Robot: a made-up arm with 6 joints.
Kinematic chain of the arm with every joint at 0, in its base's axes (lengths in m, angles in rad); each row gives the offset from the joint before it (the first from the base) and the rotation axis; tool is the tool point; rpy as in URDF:
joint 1: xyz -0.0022 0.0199 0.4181 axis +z
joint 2: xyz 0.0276 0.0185 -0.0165 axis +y
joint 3: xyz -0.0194 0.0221 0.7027 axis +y
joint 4: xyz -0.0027 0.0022 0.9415 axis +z
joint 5: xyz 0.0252 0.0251 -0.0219 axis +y
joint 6: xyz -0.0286 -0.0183 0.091 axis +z
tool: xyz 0.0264 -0.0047 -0.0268 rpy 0 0 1.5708
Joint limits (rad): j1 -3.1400..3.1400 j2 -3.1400..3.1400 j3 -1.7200..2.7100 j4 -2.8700..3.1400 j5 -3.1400..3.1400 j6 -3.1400..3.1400
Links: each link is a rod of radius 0.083 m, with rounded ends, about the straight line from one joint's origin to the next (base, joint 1, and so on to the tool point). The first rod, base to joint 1, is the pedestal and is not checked.
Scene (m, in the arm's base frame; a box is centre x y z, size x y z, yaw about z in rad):
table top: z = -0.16
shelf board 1: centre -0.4 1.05 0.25 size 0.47 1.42 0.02 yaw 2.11
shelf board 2: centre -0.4 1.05 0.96 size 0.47 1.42 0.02 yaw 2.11
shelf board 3: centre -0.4 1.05 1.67 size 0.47 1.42 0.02 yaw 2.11
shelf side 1: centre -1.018 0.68 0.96 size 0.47 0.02 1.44 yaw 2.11
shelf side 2: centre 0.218 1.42 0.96 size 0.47 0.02 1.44 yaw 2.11
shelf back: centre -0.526 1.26 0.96 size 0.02 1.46 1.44 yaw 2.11
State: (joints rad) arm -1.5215 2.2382 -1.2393 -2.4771 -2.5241 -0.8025
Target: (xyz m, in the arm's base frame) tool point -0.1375 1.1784 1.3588
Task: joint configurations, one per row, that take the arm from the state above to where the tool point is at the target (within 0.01 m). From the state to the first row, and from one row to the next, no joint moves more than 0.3 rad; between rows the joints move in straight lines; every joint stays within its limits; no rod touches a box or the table.
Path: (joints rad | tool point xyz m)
1: -1.5277 1.9619 -1.2490 -2.4764 -2.4652 -0.7854 | 0.1089 -1.2180 0.8087
2: -1.5340 1.6857 -1.2588 -2.4757 -2.4063 -0.7683 | 0.0972 -1.0576 1.1284
3: -1.5402 1.4094 -1.2685 -2.4750 -2.3474 -0.7512 | 0.0850 -0.8150 1.3911
4: -1.5465 1.1331 -1.2783 -2.4744 -2.2885 -0.7342 | 0.0742 -0.5089 1.5761
5: -1.5527 0.8568 -1.2880 -2.4737 -2.2296 -0.7171 | 0.0664 -0.1635 1.6689
6: -1.5590 0.5806 -1.2978 -2.4730 -2.1707 -0.7000 | 0.0626 0.1941 1.6620
7: -1.5652 0.3043 -1.3075 -2.4723 -2.1118 -0.6829 | 0.0633 0.5359 1.5559
8: -1.5715 0.0280 -1.3172 -2.4716 -2.0530 -0.6658 | 0.0681 0.8348 1.3588
9: -1.5120 -0.1639 -1.0828 -2.4793 -2.0081 -0.6480 | 0.0130 0.9619 1.3842
10: -1.4525 -0.3559 -0.8484 -2.4869 -1.9633 -0.6302 | -0.0563 1.0784 1.3837
11: -1.3930 -0.5478 -0.6140 -2.4946 -1.9185 -0.6124 | -0.1375 1.1784 1.3588

